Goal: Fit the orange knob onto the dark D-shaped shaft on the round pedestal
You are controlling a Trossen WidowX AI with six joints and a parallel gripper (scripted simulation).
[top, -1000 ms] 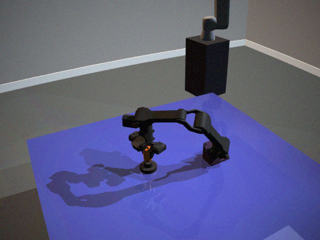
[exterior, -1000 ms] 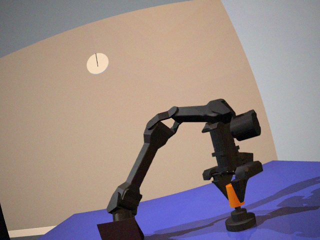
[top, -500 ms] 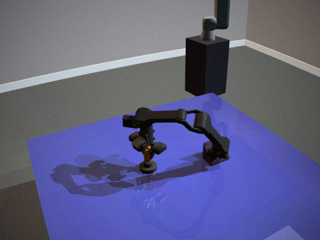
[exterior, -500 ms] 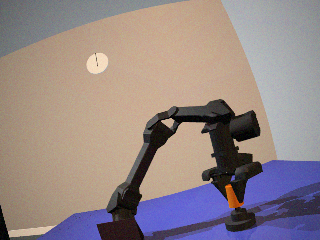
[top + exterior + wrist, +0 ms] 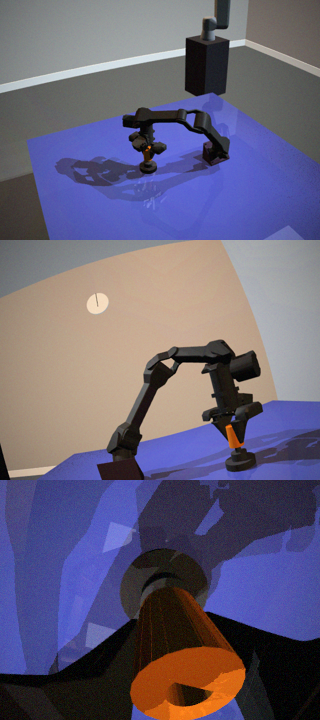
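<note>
Now: gripper tip 20 mm below the orange knob. Round my gripper tip: dark round pedestal: 40 mm below.
</note>
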